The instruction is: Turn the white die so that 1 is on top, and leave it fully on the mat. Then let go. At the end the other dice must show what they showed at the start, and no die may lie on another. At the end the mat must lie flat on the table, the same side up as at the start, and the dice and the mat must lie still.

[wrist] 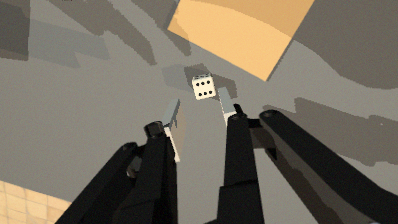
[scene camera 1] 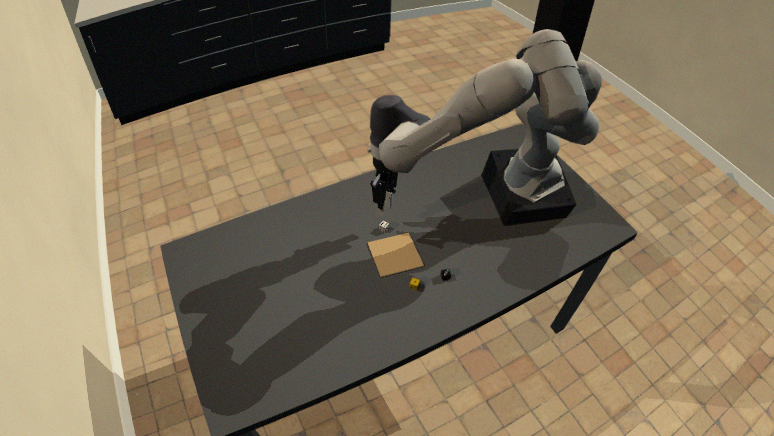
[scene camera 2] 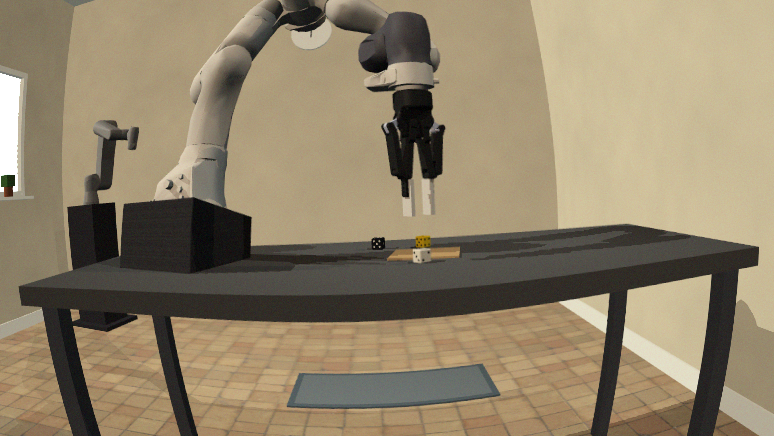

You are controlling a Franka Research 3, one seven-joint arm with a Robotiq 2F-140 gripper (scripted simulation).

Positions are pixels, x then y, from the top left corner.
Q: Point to a tan mat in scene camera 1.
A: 396,254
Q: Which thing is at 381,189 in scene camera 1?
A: My gripper.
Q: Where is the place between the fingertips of my gripper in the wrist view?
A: At 201,106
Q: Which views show my gripper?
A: The wrist view, scene camera 1 and scene camera 2: all of them.
